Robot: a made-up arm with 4 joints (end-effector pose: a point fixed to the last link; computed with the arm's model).
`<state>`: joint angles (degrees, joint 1 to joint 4).
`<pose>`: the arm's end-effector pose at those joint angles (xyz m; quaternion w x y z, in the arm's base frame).
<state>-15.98 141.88 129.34 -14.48</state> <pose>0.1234 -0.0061 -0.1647 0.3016 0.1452 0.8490 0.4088</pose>
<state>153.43 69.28 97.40 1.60</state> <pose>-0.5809 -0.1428 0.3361 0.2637 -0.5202 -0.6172 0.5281</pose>
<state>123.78 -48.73 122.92 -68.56</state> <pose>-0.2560 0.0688 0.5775 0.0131 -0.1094 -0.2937 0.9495</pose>
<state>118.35 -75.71 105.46 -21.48</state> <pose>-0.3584 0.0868 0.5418 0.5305 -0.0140 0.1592 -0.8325</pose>
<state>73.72 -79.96 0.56 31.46</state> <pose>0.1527 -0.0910 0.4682 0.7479 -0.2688 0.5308 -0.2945</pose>
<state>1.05 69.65 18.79 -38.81</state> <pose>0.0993 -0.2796 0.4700 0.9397 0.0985 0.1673 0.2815</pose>
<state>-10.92 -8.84 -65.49 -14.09</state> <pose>-0.2754 0.2645 0.5993 0.8235 -0.5212 -0.0933 -0.2038</pose>
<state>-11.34 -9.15 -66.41 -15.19</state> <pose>-0.2790 0.2724 0.5935 0.8169 -0.5255 -0.0988 -0.2161</pose>
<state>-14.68 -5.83 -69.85 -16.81</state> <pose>-0.3163 0.2920 0.5663 0.7970 -0.5435 -0.1448 -0.2200</pose>
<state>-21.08 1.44 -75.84 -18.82</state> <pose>-0.3868 0.3165 0.5040 0.7548 -0.5728 -0.2348 -0.2170</pose>
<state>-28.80 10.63 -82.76 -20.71</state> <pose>-0.4617 0.3288 0.4080 0.6892 -0.6015 -0.3432 -0.2131</pose>
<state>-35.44 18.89 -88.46 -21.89</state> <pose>-0.5111 0.3231 0.3108 0.6195 -0.6201 -0.4334 -0.2095</pose>
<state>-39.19 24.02 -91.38 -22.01</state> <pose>-0.5321 0.3111 0.2532 0.5758 -0.6287 -0.4819 -0.2027</pose>
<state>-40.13 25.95 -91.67 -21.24</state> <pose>-0.5390 0.3035 0.2416 0.5664 -0.6320 -0.4930 -0.1917</pose>
